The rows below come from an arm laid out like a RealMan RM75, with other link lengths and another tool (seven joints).
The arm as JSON. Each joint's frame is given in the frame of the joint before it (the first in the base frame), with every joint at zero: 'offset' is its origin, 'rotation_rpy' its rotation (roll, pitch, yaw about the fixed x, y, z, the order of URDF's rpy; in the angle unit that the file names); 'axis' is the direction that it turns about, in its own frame. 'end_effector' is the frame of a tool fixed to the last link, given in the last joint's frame.
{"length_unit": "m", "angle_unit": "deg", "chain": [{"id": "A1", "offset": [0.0, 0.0, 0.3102], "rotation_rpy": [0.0, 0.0, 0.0], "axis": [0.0, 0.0, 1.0]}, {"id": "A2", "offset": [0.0, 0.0, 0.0], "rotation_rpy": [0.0, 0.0, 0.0], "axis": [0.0, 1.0, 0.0]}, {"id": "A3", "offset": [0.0, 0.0, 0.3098], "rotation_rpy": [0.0, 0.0, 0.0], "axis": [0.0, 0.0, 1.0]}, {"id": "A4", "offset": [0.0, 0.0, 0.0], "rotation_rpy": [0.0, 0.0, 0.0], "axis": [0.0, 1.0, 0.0]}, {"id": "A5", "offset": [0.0, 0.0, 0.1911], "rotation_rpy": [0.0, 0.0, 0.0], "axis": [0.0, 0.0, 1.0]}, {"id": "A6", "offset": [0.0, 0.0, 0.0], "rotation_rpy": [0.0, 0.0, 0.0], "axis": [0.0, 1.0, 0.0]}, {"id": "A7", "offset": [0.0, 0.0, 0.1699], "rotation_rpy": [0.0, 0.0, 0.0], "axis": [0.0, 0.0, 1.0]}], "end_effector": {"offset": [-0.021, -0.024, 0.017], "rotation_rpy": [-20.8, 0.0, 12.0]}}
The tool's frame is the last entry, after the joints.
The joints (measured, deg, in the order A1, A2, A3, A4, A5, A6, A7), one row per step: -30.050, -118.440, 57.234, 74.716, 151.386, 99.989, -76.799; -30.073, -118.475, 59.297, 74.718, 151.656, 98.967, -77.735; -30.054, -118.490, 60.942, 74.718, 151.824, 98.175, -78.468; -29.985, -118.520, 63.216, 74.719, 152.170, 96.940, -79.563; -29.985, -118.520, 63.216, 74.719, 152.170, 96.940, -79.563; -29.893, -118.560, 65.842, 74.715, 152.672, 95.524, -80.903; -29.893, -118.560, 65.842, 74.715, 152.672, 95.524, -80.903; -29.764, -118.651, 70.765, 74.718, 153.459, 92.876, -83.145; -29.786, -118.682, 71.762, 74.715, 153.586, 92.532, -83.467; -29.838, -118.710, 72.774, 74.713, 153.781, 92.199, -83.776; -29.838, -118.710, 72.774, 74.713, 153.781, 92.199, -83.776; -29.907, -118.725, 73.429, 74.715, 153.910, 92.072, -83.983
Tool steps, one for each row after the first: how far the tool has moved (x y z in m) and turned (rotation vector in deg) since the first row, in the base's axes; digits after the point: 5 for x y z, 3 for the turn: 0.00150, 0.00168, -0.00365, -0.279, 1.139, -0.459; 0.00259, 0.00273, -0.00660, -0.512, 1.996, -0.829; 0.00360, 0.00421, -0.01052, -0.661, 3.259, -1.286; 0.00360, 0.00421, -0.01052, -0.661, 3.259, -1.286; 0.00452, 0.00563, -0.01503, -0.789, 4.756, -1.763; 0.00452, 0.00563, -0.01503, -0.789, 4.756, -1.763; 0.00757, 0.00828, -0.02425, -1.097, 7.302, -3.163; 0.00864, 0.00841, -0.02651, -1.390, 7.772, -3.554; 0.00974, 0.00864, -0.02868, -1.697, 8.317, -3.987; 0.00974, 0.00864, -0.02868, -1.697, 8.317, -3.987; 0.01061, 0.00871, -0.03010, -1.963, 8.675, -4.261
